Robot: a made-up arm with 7 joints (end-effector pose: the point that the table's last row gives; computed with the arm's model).
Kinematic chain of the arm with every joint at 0, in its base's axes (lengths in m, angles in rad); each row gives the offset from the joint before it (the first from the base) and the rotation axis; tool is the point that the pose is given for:
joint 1: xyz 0 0 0.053 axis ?
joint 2: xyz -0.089 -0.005 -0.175 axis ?
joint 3: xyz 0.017 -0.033 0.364 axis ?
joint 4: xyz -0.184 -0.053 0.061 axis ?
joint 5: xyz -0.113 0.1 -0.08 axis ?
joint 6: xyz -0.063 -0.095 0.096 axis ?
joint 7: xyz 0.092 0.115 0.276 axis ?
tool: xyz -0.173 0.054 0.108
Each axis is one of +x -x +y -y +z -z.
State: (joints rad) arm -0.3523 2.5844 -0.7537 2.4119 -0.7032 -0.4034 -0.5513
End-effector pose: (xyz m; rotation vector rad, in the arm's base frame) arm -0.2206 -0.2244 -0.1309 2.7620 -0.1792 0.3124
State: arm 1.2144 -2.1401 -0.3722 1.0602 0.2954 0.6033 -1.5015
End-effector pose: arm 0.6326 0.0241 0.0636 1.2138 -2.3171 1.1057
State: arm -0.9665 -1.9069 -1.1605 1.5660 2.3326 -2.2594 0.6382
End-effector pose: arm -0.0981 0.1998 -0.0252 -2.3510 1.0321 -0.8167
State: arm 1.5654 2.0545 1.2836 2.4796 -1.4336 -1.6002 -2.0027
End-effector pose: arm 0.4601 -0.1775 -0.0996 0.1195 2.7043 0.3358
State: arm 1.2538 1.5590 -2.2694 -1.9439 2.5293 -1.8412 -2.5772
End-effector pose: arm 0.0901 -0.0112 0.2750 -0.6705 1.3748 -0.4366
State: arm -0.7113 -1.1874 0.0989 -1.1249 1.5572 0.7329 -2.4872
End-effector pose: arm -0.1762 0.2132 -0.2083 0.1082 -0.7427 -2.4263
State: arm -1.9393 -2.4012 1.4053 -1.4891 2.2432 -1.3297 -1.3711
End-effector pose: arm 0.0712 0.1449 -0.0954 0.3873 1.3432 2.2969
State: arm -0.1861 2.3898 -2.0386 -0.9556 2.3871 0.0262 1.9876
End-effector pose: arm 0.0230 0.2514 0.5569 -0.4014 2.5081 0.8288
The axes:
joint 1: +y
joint 2: +z
joint 3: +x
joint 4: +y
joint 5: +x
joint 6: -y
joint 7: +x

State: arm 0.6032 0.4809 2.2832 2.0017 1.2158 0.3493 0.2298
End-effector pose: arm -0.1451 -0.0303 -0.2249 -1.1584 -2.1108 -0.2567
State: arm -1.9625 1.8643 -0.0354 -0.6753 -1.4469 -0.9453 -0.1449
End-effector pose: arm 0.0025 -0.1489 -0.4515 -1.3191 -2.4390 -0.5379
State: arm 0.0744 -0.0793 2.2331 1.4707 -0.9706 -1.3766 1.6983
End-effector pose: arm -0.0953 -0.1176 0.4260 0.8783 2.1653 0.5792
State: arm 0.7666 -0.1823 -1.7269 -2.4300 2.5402 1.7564 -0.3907
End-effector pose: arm 0.2130 -0.3536 0.1958 1.4476 0.5003 0.2286
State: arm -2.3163 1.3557 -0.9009 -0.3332 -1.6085 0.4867 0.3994
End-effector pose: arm 0.4133 -0.5084 0.0319 1.4790 1.1034 0.7742
